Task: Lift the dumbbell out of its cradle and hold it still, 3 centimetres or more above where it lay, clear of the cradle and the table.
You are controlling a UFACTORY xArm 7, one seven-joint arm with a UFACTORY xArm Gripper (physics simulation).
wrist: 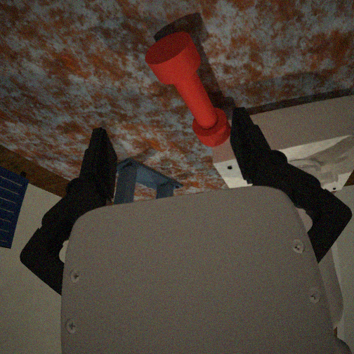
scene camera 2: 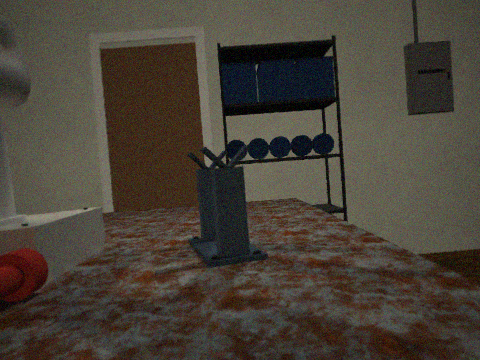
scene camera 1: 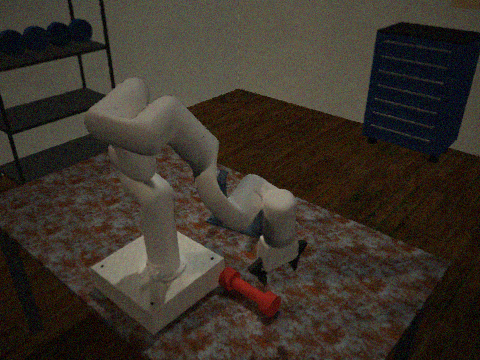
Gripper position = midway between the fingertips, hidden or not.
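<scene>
Blue-grey cradle [scene camera 2: 224,240] and [wrist: 130,171]. Red dumbbell [scene camera 1: 269,303] and [wrist: 174,58]. The gripper [wrist: 170,132].
</scene>
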